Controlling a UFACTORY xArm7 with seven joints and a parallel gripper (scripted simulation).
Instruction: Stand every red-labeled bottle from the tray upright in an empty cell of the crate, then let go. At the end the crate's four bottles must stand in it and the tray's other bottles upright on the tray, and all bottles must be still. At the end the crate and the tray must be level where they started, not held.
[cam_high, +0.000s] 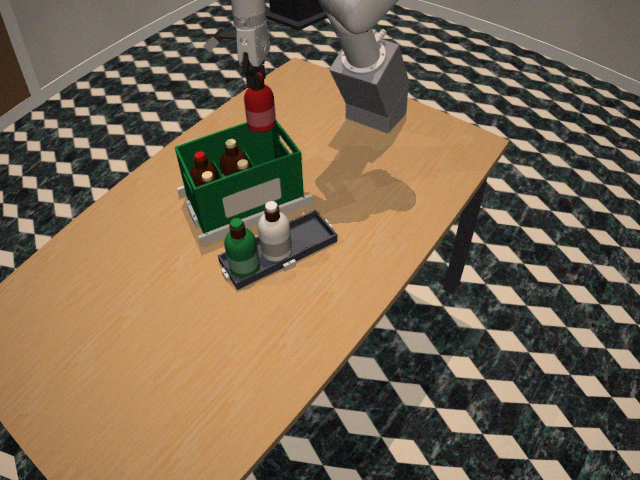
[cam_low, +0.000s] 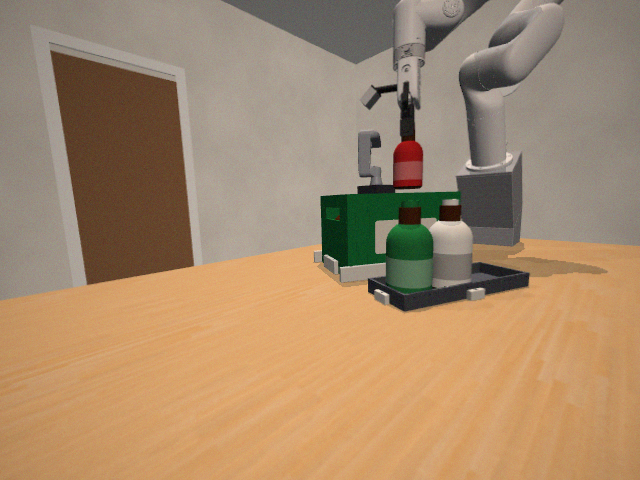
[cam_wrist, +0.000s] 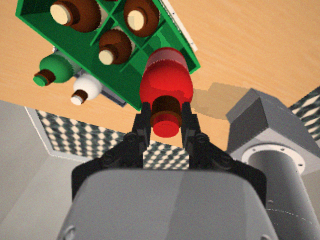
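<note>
The red-labeled bottle is 7 cm below my hand. From my hand the other things lie so: green crate: 10 cm ahead, 1 cm to the left, 25 cm below; green bottle: 25 cm ahead, 19 cm to the left, 25 cm below; white bottle: 16 cm ahead, 21 cm to the left, 25 cm below.
</note>
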